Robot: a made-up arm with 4 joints.
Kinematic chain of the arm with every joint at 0, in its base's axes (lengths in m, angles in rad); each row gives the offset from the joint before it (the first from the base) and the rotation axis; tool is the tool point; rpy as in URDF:
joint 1: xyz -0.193 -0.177 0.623 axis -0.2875 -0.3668 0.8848
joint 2: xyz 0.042 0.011 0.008 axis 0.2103 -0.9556 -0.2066
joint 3: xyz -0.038 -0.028 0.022 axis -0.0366 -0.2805 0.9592
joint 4: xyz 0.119 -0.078 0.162 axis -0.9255 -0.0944 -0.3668
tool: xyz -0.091 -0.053 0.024 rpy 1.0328 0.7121 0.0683
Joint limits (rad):
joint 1: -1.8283..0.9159
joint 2: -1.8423..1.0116
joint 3: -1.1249..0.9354
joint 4: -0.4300..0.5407
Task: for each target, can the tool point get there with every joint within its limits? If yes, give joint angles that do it. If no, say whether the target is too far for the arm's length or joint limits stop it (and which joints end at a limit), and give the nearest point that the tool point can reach.
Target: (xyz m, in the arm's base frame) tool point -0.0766 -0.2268 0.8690
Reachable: yes | joints 0.5241 -0.3607 -0.0213 -0.1771
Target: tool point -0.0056 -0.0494 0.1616
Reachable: no: too far | nearest point -0.0198 -0.2956 0.4412 | short by 0.373 m
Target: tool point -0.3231 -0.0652 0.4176
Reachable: no: joint limits stop it (at a limit: joint 1, joint 2, joint 4) | nearest point -0.2433 -0.3005 0.3771 | short by 0.252 m
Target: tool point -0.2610 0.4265 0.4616
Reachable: no: too far | nearest point -0.0180 0.0535 0.6228 | short by 0.473 m
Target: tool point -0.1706 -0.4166 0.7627
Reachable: yes | joints -0.9272 -0.3805 -0.0188 0.0567
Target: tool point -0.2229 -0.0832 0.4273
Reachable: no: joint limits stop it (at a limit: joint 1, joint 2, joint 3, joint 4) | nearest point -0.2265 -0.2954 0.3741 | short by 0.219 m
